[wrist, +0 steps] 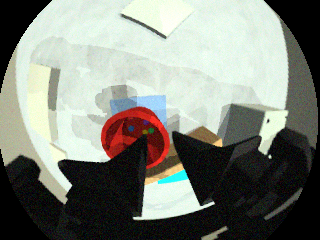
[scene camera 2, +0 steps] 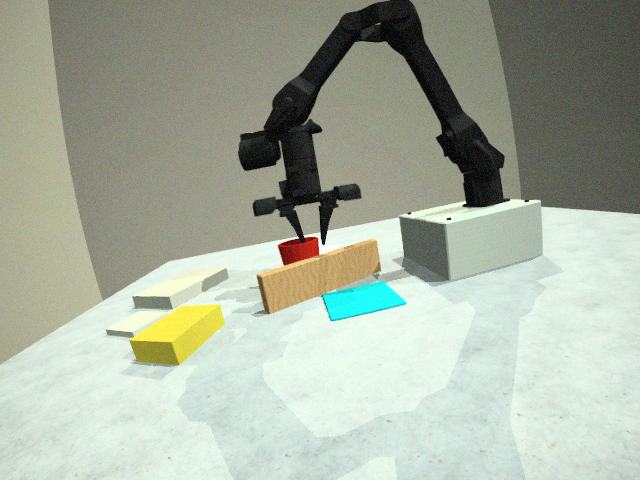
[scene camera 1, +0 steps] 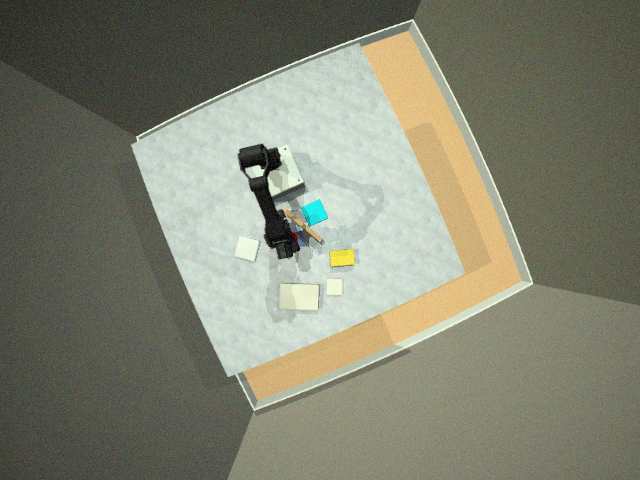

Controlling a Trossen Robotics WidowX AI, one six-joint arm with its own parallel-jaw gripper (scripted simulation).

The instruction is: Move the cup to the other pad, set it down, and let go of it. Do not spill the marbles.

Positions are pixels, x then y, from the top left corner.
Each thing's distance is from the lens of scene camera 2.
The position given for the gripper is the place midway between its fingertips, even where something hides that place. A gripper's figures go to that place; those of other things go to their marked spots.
gripper point(scene camera 2: 314, 246): 55 cm
red cup point(scene camera 2: 291, 251): 52 cm
